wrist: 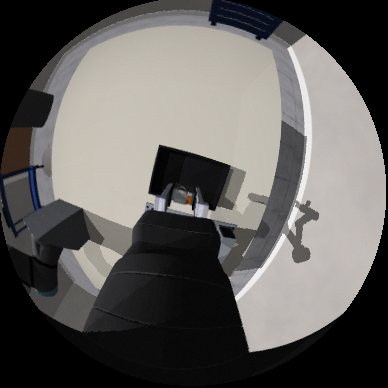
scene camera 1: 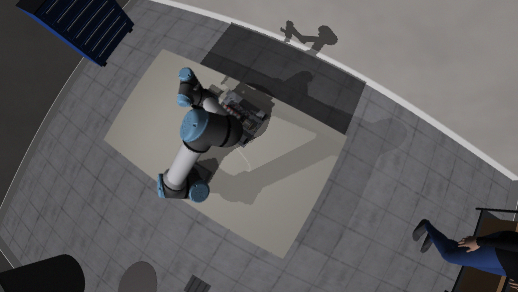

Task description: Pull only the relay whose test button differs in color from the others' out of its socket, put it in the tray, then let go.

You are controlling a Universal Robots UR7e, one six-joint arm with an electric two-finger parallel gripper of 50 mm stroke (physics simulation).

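Frame: origin at the arm's base, x left, y back, z up, level; metres.
Where they show: gripper, fingertip midpoint: [wrist: 182,191]; arm's base, link origin: [wrist: 47,236] [scene camera 1: 187,178].
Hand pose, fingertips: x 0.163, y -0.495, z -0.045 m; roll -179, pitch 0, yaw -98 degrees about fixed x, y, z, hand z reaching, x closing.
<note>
Things, the pixels of their top centre, and the offset from my fingertips. "*": a spot on its surface instead. Level surfaces: height alone.
- clear-cased relay, top centre: [wrist: 181,198] dx +0.000, dy +0.000, dz +0.030 m
- black tray, surface spot: [wrist: 172,162] * dx +0.038, dy +0.030, dz -0.117 m
- relay panel, surface spot: [scene camera 1: 257,111] * dx -0.375, dy -0.053, dz -0.057 m
- grey panel, surface spot: [wrist: 227,233] * dx -0.133, dy -0.115, dz -0.076 m
- pale table's, surface height: dz -0.120 m
A clear-cased relay [wrist: 180,195] with an orange test button is held between the fingers of my gripper [wrist: 182,191] in the wrist view. The gripper is shut on it. The black tray [wrist: 172,162] lies beyond and below the fingers, and the relay overlaps its near part in that view. The height above the tray is hard to tell. In the scene view the arm hides the gripper, the held relay and the tray. The relay panel [scene camera 1: 257,111] partly shows there beside the arm, with small red spots of the other relays; their buttons are too small to make out.
In the wrist view, part of the grey panel [wrist: 227,233] shows beside and behind the gripper. The arm's base [scene camera 1: 175,191] stands at the pale table's [scene camera 1: 280,220] near edge. A blue cabinet [scene camera 1: 82,30] stands beyond the table; a person [scene camera 1: 467,255] is at the lower right.
</note>
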